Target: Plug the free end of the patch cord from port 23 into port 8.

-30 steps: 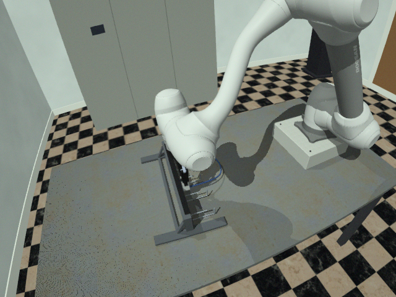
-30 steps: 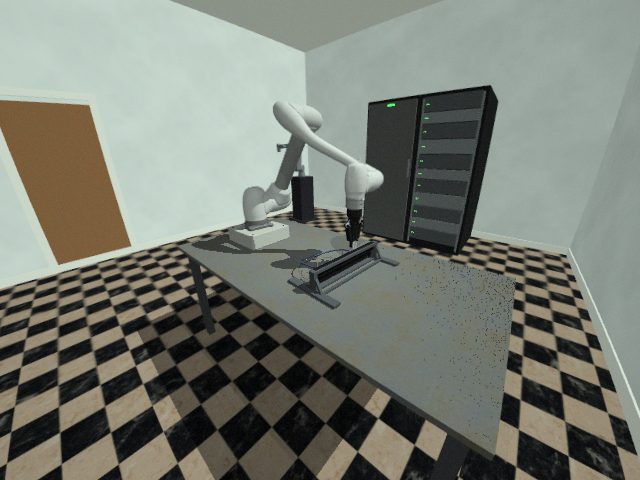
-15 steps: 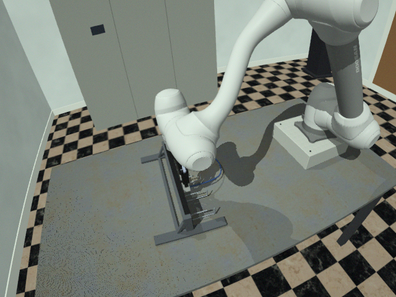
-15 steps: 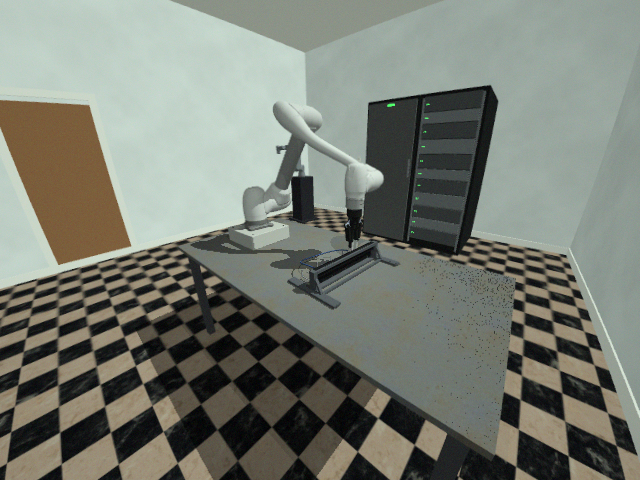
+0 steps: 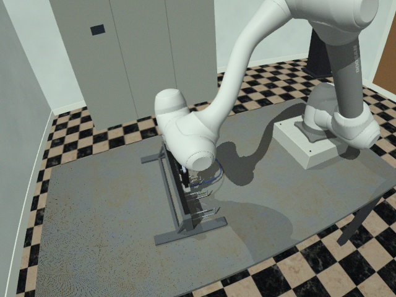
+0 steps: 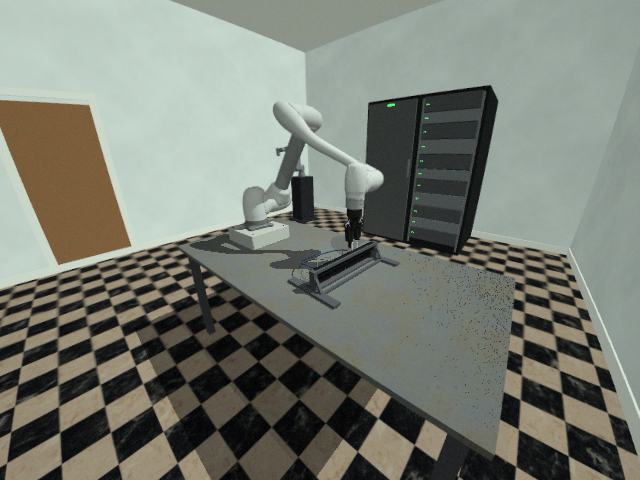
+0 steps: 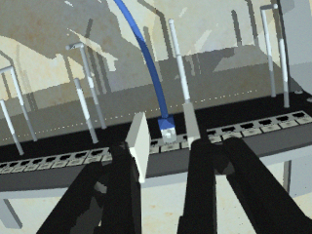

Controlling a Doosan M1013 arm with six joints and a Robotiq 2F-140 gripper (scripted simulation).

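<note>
Now: the free-end plug 10 mm ahead of my hand and 30 mm below it.
</note>
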